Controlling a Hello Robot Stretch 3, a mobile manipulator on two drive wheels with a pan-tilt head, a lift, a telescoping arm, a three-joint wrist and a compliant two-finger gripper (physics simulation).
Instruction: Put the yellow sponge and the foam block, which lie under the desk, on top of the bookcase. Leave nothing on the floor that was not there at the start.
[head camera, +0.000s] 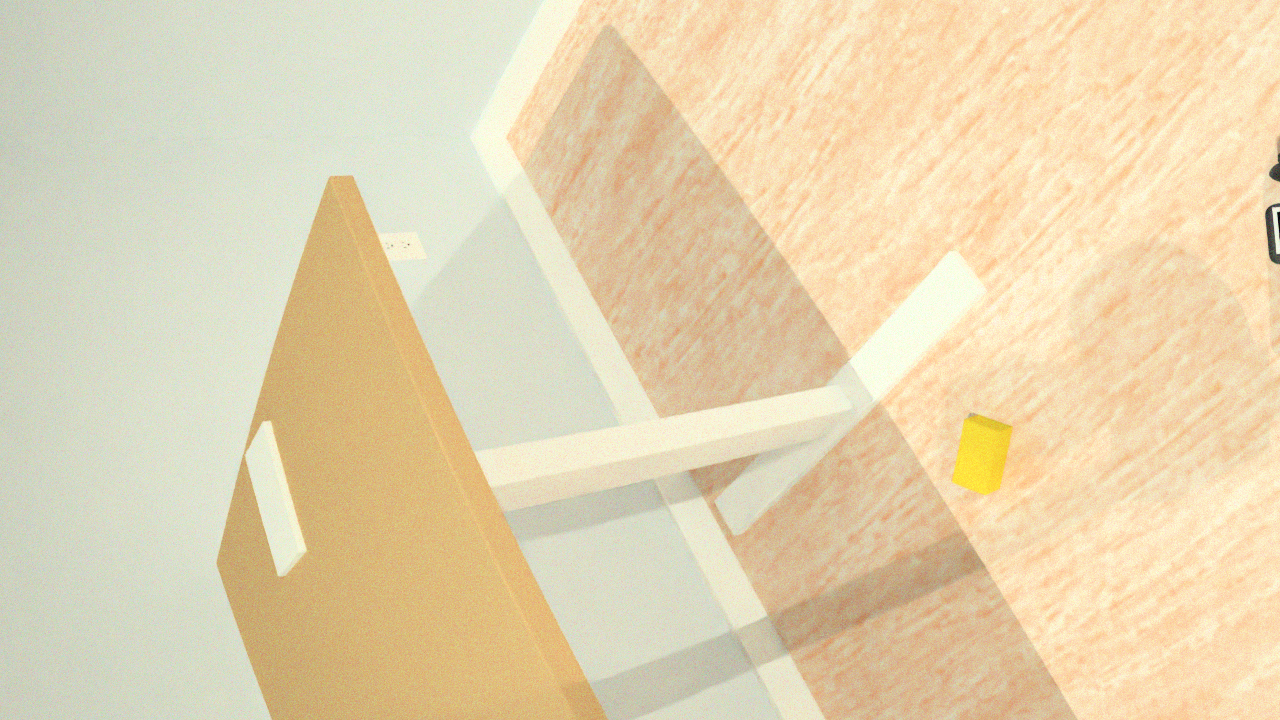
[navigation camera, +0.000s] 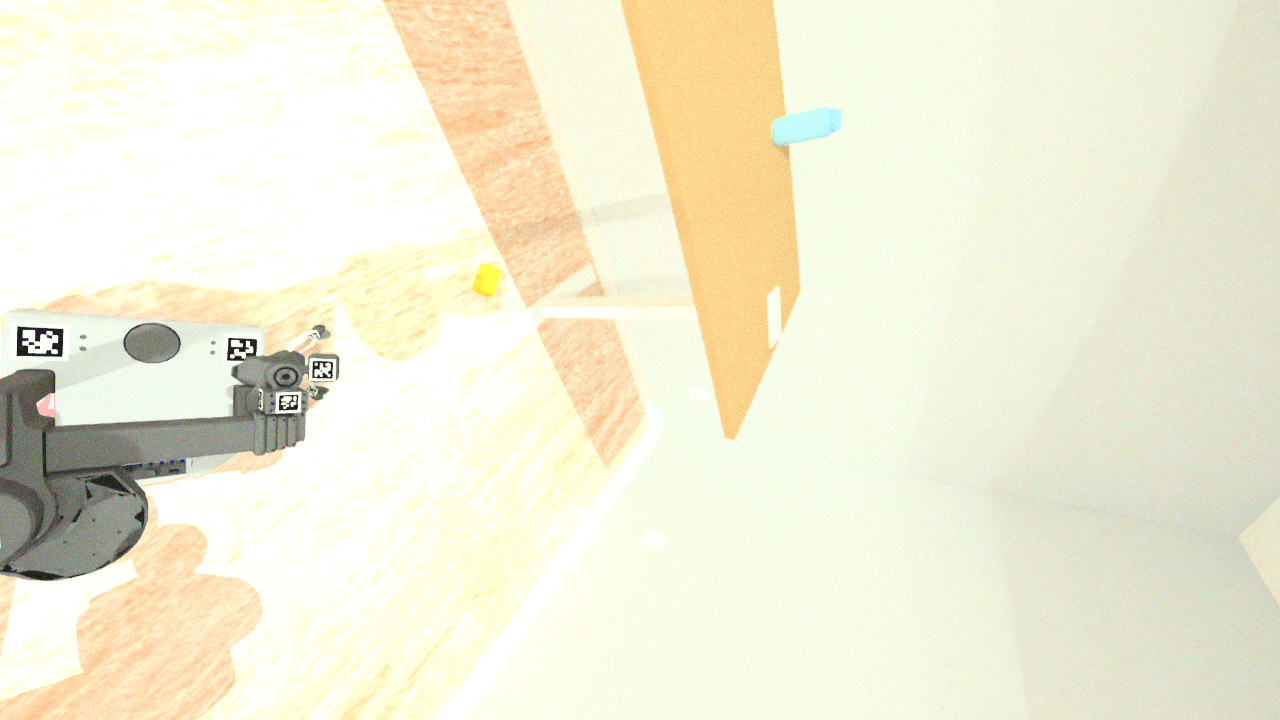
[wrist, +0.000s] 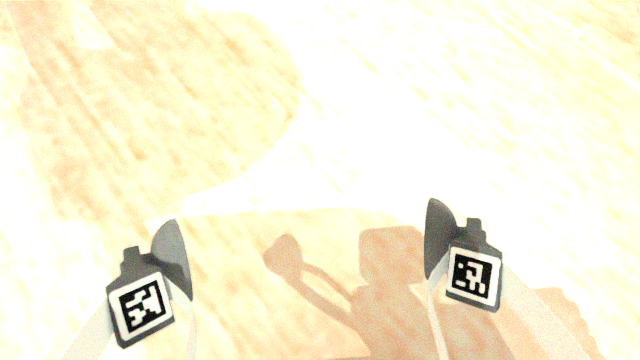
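Where they show: robot's base, origin of its link: (navigation camera: 154, 341).
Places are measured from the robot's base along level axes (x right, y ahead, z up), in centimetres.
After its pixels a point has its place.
Observation:
The yellow sponge (head camera: 982, 454) @(x 77.8, y 26.7, z 4.5 cm) (navigation camera: 486, 279) @(x 77.5, y 27.1, z 4.5 cm) lies on the floor close to the desk's white foot, just outside the dark shadow band. The desk (head camera: 384, 501) @(x 80.4, y 15.6, z 95.0 cm) (navigation camera: 733, 223) @(x 74.6, y 34.2, z 95.0 cm) has a tan top and a white leg. My gripper (navigation camera: 319, 362) @(x 27.0, y -2.1, z 19.4 cm) (wrist: 307, 235) @(x 27.0, y -2.1, z 19.4 cm) is open and empty, with its fingers wide apart above the floor and well away from the sponge. A small part of it shows at the right edge of the head view. The foam block and the bookcase do not show in these views.
A flat white object (head camera: 275, 498) @(x 108.4, y 18.7, z 96.0 cm) (navigation camera: 774, 316) @(x 108.9, y 19.1, z 96.0 cm) lies on the desk top. A light blue bottle (navigation camera: 805, 127) @(x 97.1, y 66.0, z 103.8 cm) stands on the desk. The desk's white foot (head camera: 917, 322) rests on the floor. Pale walls meet at a corner beyond the desk. My base (navigation camera: 116, 385) @(x -4.4, y -7.4, z 16.0 cm) is below the arm.

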